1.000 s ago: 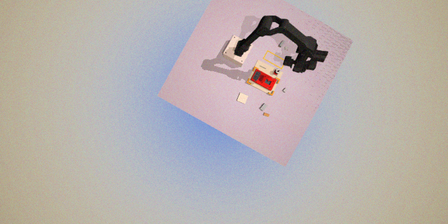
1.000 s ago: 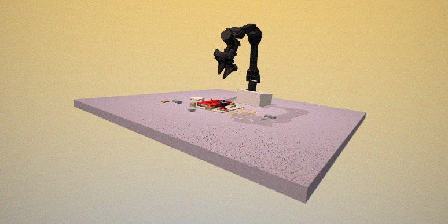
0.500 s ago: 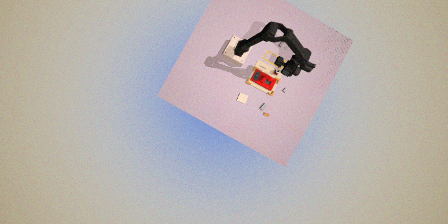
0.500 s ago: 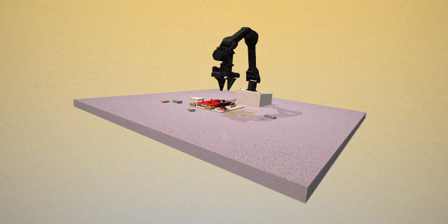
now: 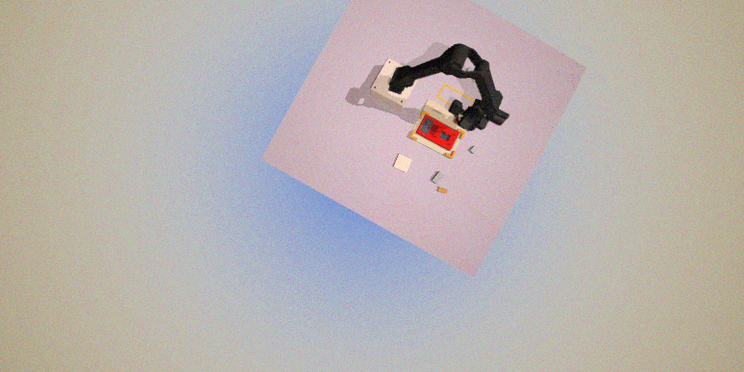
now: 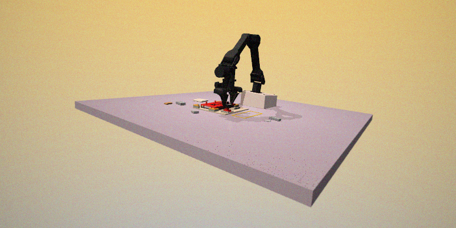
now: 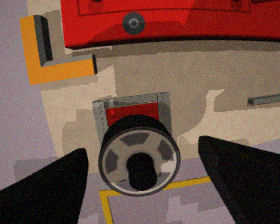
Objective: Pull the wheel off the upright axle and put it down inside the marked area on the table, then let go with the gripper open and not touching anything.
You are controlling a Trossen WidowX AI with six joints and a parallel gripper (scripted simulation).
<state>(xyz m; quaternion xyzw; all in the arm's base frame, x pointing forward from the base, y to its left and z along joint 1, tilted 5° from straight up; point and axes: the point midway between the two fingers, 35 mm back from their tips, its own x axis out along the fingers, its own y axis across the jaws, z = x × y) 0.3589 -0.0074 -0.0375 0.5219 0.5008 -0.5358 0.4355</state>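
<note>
Now: the wheel right at my gripper tip. Also, from my gripper tip: beige square tile 320 mm to the right, 180 mm behind, 30 mm below; black axle right at my gripper tip.
</note>
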